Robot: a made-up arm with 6 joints. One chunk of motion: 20 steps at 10 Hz.
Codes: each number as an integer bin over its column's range. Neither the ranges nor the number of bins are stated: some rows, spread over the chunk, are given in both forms.
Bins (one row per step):
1: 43 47 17 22 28 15
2: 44 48 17 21 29 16
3: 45 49 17 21 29 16
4: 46 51 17 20 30 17
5: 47 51 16 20 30 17
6: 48 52 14 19 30 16
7: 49 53 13 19 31 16
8: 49 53 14 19 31 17
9: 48 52 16 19 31 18
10: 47 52 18 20 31 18
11: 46 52 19 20 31 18
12: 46 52 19 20 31 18
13: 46 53 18 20 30 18
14: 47 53 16 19 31 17
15: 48 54 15 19 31 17
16: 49 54 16 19 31 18
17: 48 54 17 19 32 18
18: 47 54 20 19 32 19
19: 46 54 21 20 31 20
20: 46 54 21 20 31 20
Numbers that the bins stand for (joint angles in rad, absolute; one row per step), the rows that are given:
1: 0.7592 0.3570 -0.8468 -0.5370 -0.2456 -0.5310
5: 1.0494 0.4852 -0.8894 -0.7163 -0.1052 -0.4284
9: 1.1219 0.5173 -0.8894 -0.8060 -0.0351 -0.3771
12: 0.9768 0.5173 -0.7617 -0.7163 -0.0351 -0.3771
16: 1.1944 0.5814 -0.8894 -0.8060 -0.0351 -0.3771
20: 0.9768 0.5814 -0.6767 -0.7163 -0.0351 -0.2746
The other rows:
2: 0.8317 0.3890 -0.8468 -0.6267 -0.1754 -0.4797
3: 0.9043 0.4211 -0.8468 -0.6267 -0.1754 -0.4797
4: 0.9768 0.4852 -0.8468 -0.7163 -0.1052 -0.4284
6: 1.1219 0.5173 -0.9744 -0.8060 -0.1052 -0.4797
7: 1.1944 0.5494 -1.0170 -0.8060 -0.0351 -0.4797
8: 1.1944 0.5494 -0.9744 -0.8060 -0.0351 -0.4284
10: 1.0494 0.5173 -0.8043 -0.7163 -0.0351 -0.3771
11: 0.9768 0.5173 -0.7617 -0.7163 -0.0351 -0.3771
13: 0.9768 0.5494 -0.8043 -0.7163 -0.1052 -0.3771
14: 1.0494 0.5494 -0.8894 -0.8060 -0.0351 -0.4284
15: 1.1219 0.5814 -0.9319 -0.8060 -0.0351 -0.4284
17: 1.1219 0.5814 -0.8468 -0.8060 0.0351 -0.3771
18: 1.0494 0.5814 -0.7192 -0.8060 0.0351 -0.3259
19: 0.9768 0.5814 -0.6767 -0.7163 -0.0351 -0.2746

